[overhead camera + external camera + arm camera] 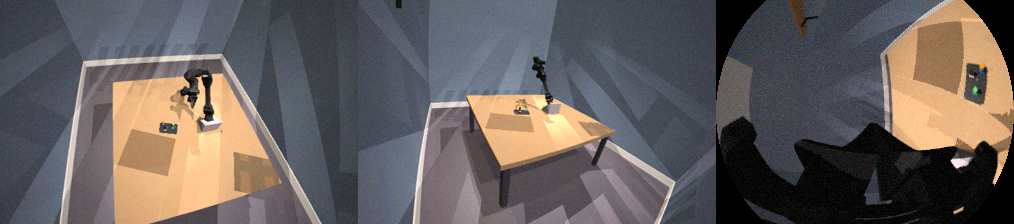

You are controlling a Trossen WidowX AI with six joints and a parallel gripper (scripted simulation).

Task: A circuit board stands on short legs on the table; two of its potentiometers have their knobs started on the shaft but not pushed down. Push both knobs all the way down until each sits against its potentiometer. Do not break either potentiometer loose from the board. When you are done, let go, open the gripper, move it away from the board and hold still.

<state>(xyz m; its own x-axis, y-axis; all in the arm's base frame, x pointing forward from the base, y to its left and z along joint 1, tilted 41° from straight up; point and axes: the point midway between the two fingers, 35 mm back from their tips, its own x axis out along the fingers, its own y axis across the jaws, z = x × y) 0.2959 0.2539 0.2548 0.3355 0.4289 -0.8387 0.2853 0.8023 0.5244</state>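
Right now the green knob is 37 cm below my gripper tip, 10 cm to the right of it and 6 cm ahead of it.
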